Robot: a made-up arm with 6 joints.
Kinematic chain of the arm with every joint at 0, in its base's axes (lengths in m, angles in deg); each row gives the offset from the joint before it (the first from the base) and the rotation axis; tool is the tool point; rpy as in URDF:
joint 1: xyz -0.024 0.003 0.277 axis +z
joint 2: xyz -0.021 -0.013 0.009 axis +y
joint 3: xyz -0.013 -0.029 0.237 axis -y
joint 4: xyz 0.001 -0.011 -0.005 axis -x
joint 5: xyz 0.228 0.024 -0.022 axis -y
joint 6: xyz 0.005 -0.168 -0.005 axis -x
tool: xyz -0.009 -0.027 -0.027 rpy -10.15 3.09 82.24
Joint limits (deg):
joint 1: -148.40..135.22
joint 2: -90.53..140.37
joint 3: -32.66..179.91
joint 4: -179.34..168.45
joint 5: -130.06..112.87
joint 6: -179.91..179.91
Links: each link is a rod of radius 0.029 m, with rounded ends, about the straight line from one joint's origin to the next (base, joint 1, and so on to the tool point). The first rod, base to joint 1, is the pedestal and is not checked.
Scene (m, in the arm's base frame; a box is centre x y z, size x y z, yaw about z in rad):
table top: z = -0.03
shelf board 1: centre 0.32 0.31 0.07 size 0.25 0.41 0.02 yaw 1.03
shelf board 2: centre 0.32 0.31 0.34 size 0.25 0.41 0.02 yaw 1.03
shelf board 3: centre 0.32 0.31 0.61 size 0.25 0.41 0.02 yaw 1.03
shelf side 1: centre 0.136 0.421 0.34 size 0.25 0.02 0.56 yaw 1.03
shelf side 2: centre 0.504 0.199 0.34 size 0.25 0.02 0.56 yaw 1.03
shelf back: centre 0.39 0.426 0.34 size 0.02 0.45 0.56 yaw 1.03
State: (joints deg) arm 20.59 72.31 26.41 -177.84 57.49 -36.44
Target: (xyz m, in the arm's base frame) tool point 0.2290 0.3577 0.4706
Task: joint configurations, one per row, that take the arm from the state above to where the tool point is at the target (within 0.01 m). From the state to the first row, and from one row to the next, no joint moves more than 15 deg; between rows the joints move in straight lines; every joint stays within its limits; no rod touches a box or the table.
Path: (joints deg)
1: 13.56 65.10 14.32 -170.80 57.53 -37.34
2: 6.54 57.88 2.23 -163.75 57.58 -38.24
3: -0.49 50.67 -9.86 -156.71 57.62 -39.14
4: 3.84 37.88 -10.00 -153.70 56.79 -39.73
5: 8.17 25.09 -10.14 -150.69 55.95 -40.33
6: 12.50 12.30 -10.27 -147.68 55.12 -40.92
7: 16.83 -0.49 -10.41 -144.66 54.28 -41.52
8: 21.15 -13.28 -10.54 -141.65 53.45 -42.12
9: 25.21 -0.04 1.71 -149.19 54.29 -40.61
10: 29.27 13.20 13.96 -156.73 55.13 -39.10
11: 33.33 26.43 26.21 -164.27 55.97 -37.60
12: 37.38 39.67 38.46 -171.80 56.81 -36.09
13: 41.44 52.91 50.71 -179.34 57.65 -34.59

